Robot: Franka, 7 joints.
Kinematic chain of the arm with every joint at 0, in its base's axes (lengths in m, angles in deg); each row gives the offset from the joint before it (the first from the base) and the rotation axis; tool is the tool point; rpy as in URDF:
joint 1: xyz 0 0 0.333 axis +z
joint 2: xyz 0 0 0 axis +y
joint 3: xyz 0 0 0.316 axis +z
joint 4: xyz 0.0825 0 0 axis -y
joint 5: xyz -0.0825 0 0.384 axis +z
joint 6: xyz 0 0 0 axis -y
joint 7: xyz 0.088 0 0 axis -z
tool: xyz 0 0 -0.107 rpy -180 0 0
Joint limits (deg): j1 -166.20..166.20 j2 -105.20..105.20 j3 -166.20..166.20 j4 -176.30..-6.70 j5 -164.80..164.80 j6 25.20..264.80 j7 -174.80..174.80
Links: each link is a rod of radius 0.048 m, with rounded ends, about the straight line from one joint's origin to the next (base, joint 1, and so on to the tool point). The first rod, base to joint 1, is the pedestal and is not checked.
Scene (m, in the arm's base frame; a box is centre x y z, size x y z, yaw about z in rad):
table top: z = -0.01
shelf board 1: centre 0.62 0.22 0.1 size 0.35 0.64 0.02 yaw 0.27
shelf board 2: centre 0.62 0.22 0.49 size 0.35 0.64 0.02 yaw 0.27
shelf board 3: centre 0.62 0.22 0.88 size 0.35 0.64 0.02 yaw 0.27
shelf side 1: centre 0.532 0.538 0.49 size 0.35 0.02 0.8 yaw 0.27
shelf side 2: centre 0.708 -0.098 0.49 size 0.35 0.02 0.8 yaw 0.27
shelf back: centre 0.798 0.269 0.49 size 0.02 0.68 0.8 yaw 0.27
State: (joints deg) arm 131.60 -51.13 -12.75 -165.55 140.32 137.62 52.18
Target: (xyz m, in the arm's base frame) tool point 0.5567 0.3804 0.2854
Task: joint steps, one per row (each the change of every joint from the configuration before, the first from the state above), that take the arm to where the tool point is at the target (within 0.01 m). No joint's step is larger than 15 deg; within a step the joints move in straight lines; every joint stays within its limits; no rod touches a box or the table.
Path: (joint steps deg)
1: -2.81 -5.73 -13.38 -2.69 -1.07 4.45 -10.47
2: -2.82 -5.72 -13.38 -2.68 -1.06 4.44 -10.47
3: -2.81 -5.73 -13.38 -2.69 -1.07 4.45 -10.48
4: -2.82 -5.72 -13.38 -2.69 -1.07 4.45 -10.47
5: 5.83 -3.38 -5.73 14.56 1.50 -4.29 8.38
6: 5.82 -3.37 -5.73 14.56 1.50 -4.29 8.38
7: 5.82 -3.38 -5.73 14.56 1.50 -4.28 8.37
8: 5.83 -3.37 -5.73 14.56 1.50 -4.29 8.38
9: 5.82 -3.38 -5.73 14.56 1.49 -4.29 8.38

